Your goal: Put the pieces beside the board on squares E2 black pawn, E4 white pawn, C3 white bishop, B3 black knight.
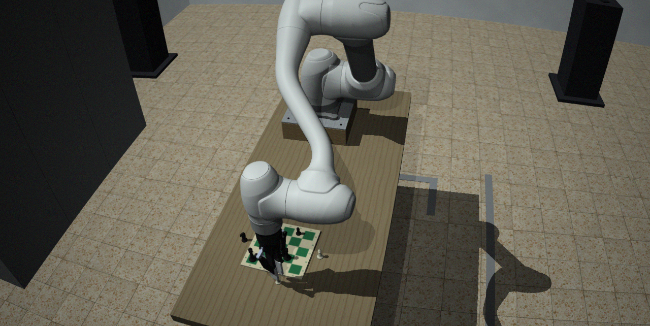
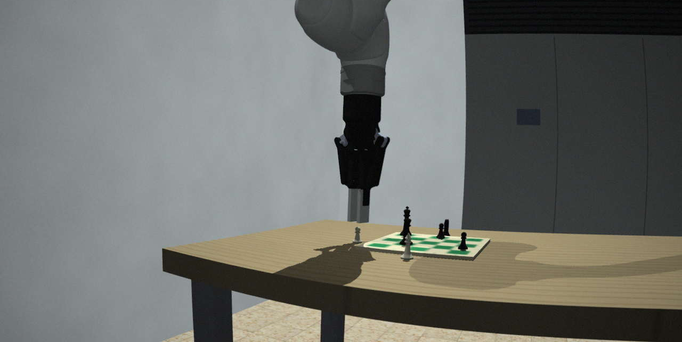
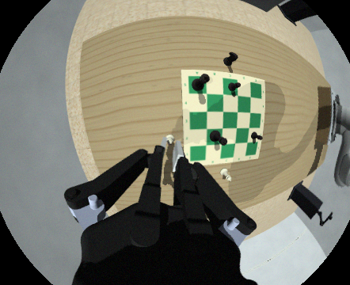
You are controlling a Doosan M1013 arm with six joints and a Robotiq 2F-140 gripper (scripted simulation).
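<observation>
Now: hand 6 cm above the white pawn. From my hand the other things lie so: white bishop 13 cm behind, 11 cm to the left, 5 cm below; then black knight 17 cm to the right, 15 cm behind, 6 cm below; then green-and-cream chessboard 14 cm behind, 7 cm below, 3 cm to the right.
</observation>
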